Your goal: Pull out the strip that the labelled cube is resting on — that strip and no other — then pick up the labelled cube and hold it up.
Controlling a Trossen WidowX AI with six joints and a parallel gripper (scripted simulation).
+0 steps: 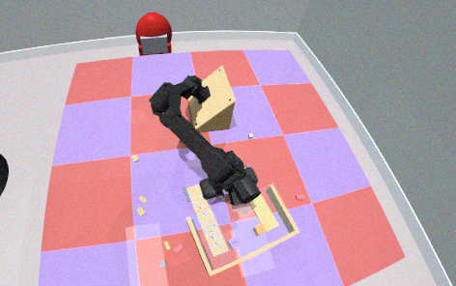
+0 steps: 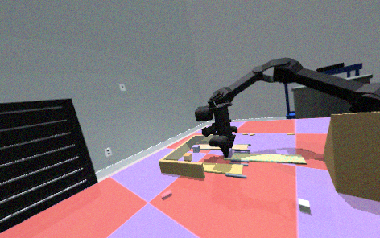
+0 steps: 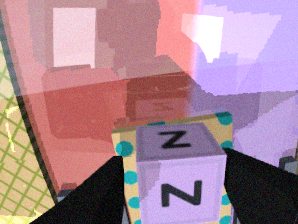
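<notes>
The teal-dotted strip lies 11 cm behind my gripper tip, 2 cm to the right of it and 1 cm below it. The rest, counted from my gripper tip: white cube (22 cm behind, 17 cm to the left).
</notes>
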